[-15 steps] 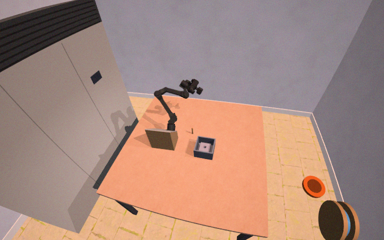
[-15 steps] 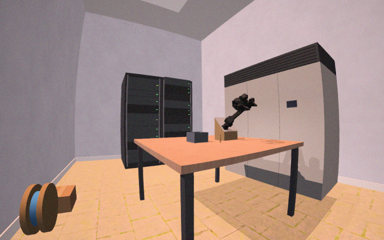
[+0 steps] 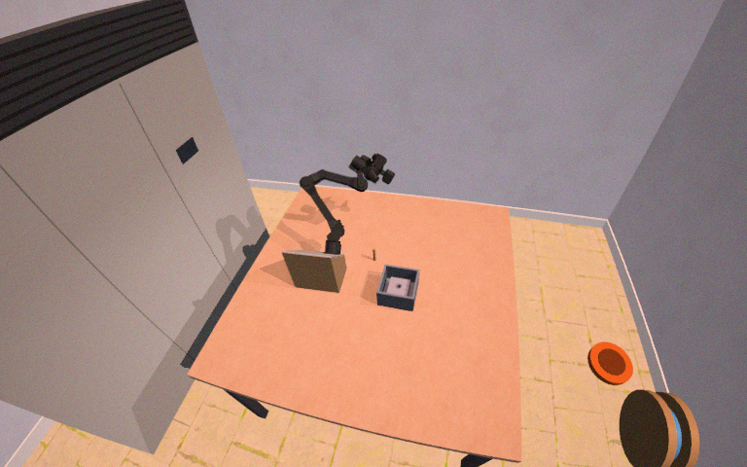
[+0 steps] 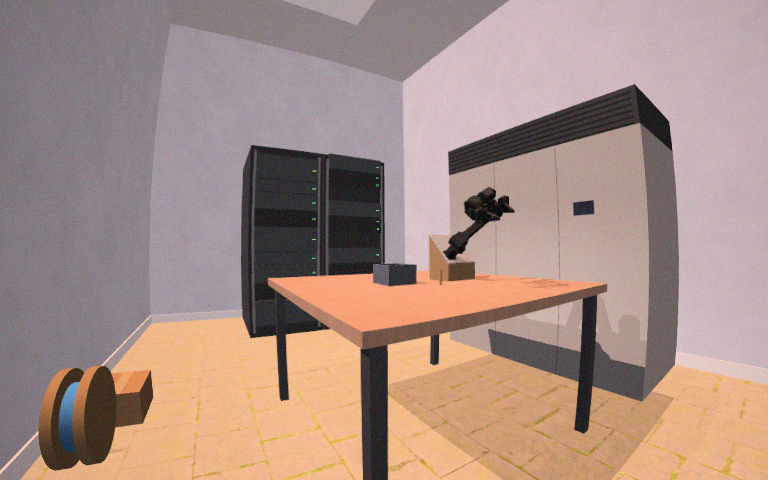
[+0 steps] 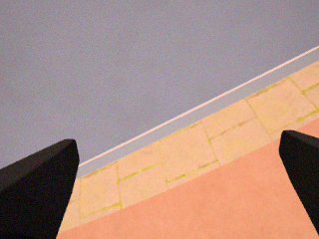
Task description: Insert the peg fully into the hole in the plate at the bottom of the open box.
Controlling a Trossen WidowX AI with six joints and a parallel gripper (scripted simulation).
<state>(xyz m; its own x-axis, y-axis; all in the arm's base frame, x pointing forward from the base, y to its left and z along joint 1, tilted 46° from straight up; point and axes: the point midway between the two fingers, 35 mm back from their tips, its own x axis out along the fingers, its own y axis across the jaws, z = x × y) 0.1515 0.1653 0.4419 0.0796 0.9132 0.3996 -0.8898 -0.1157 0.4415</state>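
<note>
Now: the peg 33 cm to the right of my hand, 28 cm below it and 2 cm ahead of it. From my hand the other things lie so: box: 52 cm to the right, 30 cm below, 16 cm ahead; then pale plate: 52 cm to the right, 28 cm below, 16 cm ahead.
</note>
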